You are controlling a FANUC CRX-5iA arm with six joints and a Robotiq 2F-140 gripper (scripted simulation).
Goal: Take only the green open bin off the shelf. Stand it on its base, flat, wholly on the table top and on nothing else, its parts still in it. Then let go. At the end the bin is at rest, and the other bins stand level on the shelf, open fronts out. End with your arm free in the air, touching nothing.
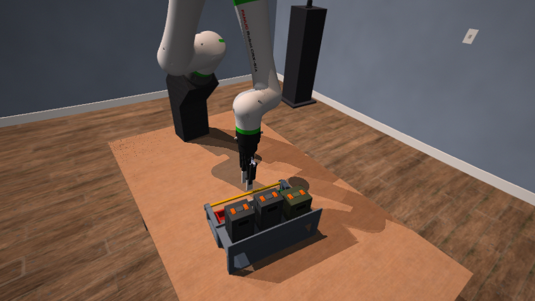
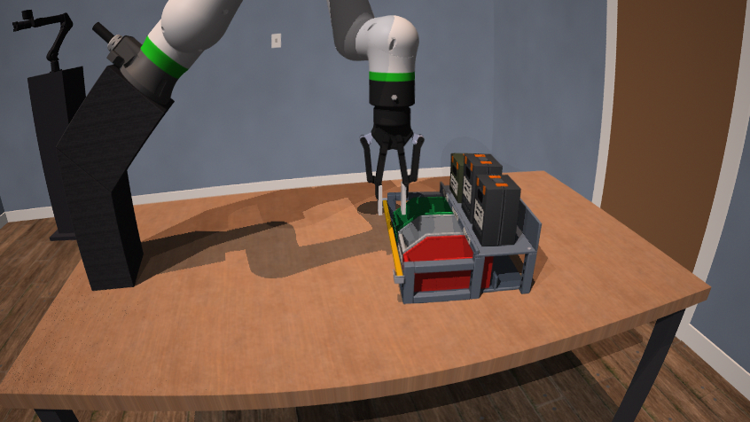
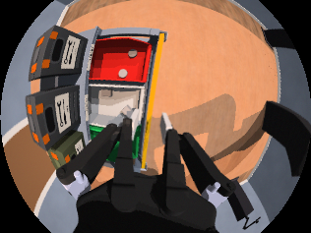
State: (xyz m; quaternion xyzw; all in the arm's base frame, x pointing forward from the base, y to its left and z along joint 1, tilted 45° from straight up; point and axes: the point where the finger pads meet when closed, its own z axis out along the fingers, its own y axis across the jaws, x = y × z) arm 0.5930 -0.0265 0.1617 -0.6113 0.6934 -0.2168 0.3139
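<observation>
My hand is 8 cm above the thin yellow bar. Round my hand: green open bin 11 cm ahead, 10 cm to the left, 10 cm below; red bin 10 cm ahead, 12 cm to the right, 10 cm below; grey bin 11 cm ahead, 1 cm to the right, 10 cm below.
</observation>
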